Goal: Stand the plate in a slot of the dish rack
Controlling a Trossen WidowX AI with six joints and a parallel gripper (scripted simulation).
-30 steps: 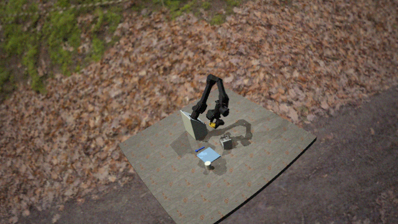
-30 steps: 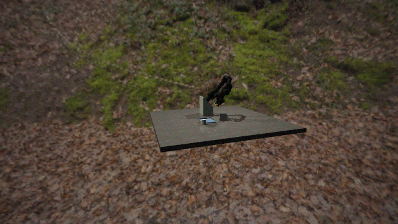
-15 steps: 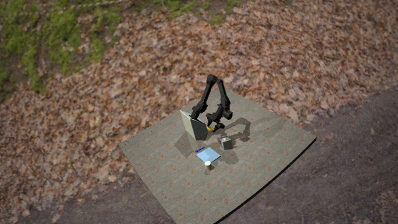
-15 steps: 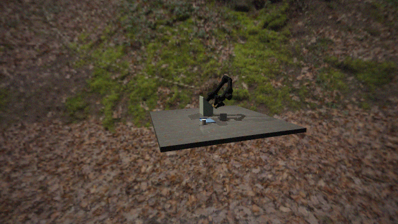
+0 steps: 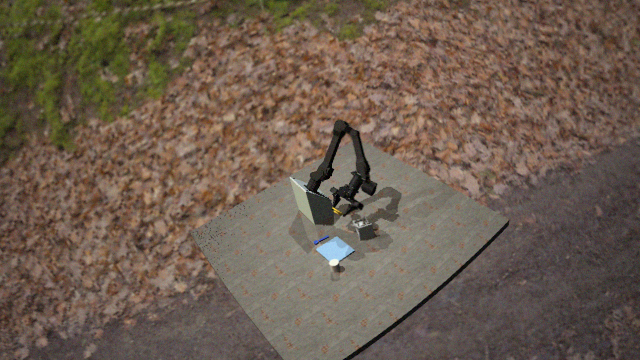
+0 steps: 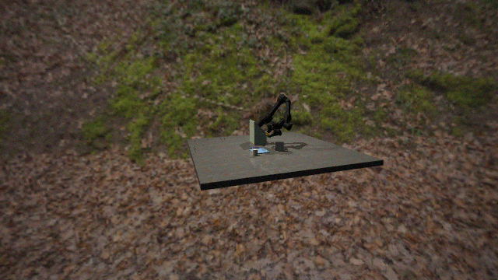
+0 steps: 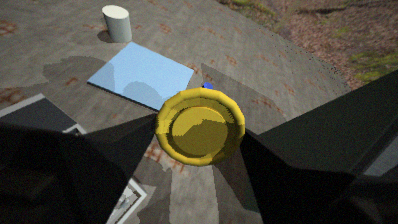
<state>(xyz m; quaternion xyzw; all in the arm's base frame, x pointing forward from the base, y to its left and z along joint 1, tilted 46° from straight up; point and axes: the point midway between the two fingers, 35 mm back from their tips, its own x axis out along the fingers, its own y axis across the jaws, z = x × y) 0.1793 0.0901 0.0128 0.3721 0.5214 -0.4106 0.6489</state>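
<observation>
Now: the dish rack 9 cm to the left of my gripper tip, 9 cm below it and 8 cm ahead of it. Also, from my gripper tip: blue spoon (13 cm to the right, 11 cm below, 1 cm ahead); then light blue mat (12 cm ahead, 11 cm below, 10 cm to the right); then yellow plate (1 cm to the left).
</observation>
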